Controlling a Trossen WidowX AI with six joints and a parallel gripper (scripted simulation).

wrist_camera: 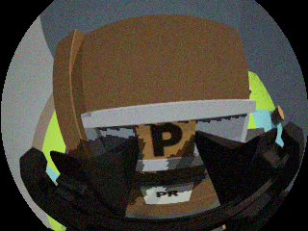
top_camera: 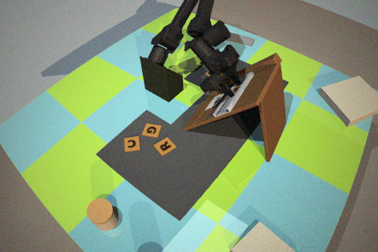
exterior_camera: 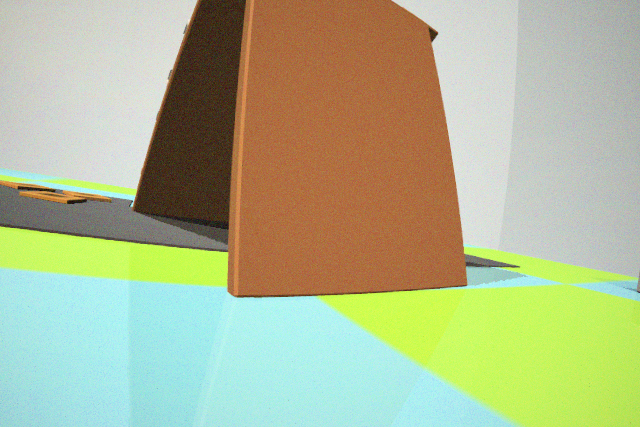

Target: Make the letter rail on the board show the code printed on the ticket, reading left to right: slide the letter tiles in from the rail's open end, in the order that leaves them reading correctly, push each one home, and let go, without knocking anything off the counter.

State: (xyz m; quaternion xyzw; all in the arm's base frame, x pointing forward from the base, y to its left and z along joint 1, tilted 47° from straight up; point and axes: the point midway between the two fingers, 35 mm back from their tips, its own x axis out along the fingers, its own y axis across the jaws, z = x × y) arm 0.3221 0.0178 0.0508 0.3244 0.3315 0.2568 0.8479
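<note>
The white ticket lies 7 cm behind my gripper tip, 1 cm to the right of it and 8 cm below it. Also, from my gripper tip: dark mat 14 cm behind, 4 cm to the right, 17 cm below; then grey slab 31 cm behind, 50 cm to the left, 16 cm below.
</note>
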